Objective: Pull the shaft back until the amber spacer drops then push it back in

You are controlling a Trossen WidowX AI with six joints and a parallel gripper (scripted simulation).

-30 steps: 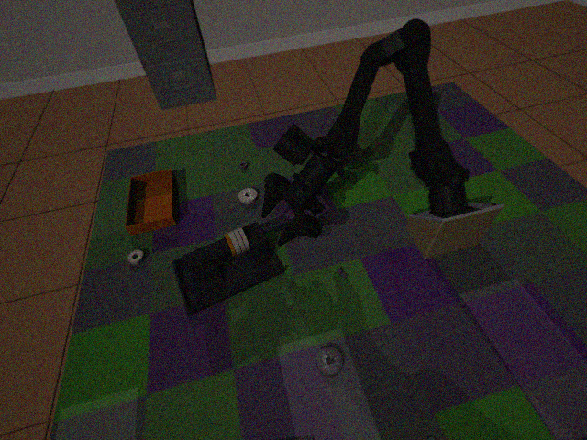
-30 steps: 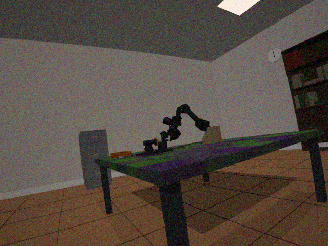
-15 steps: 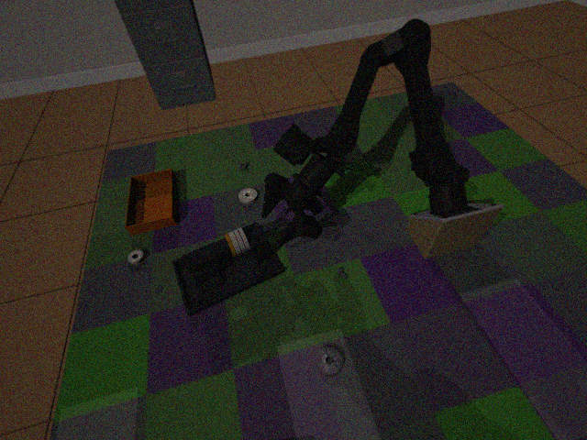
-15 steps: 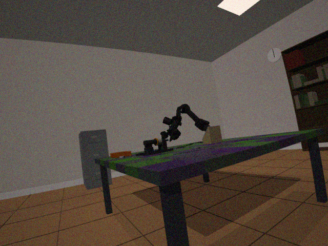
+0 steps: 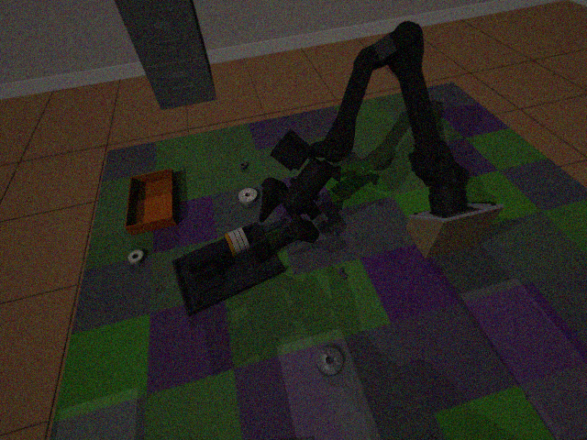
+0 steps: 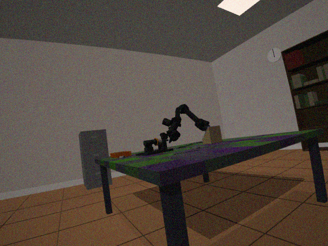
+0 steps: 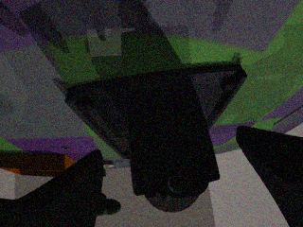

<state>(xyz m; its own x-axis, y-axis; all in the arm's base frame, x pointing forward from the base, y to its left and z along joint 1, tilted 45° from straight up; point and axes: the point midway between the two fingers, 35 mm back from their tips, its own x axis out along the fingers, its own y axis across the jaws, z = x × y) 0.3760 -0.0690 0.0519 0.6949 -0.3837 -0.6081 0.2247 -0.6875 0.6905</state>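
My gripper tip is 6 cm short of the dark shaft, 2 cm below it and 1 cm to the right of it. Also, from my gripper tip: small nut: 33 cm to the right, 5 cm below, 3 cm ahead; then amber spacer: 9 cm ahead, 2 cm to the left, 2 cm above; then orange tray: 29 cm ahead, 24 cm to the right, 5 cm below.
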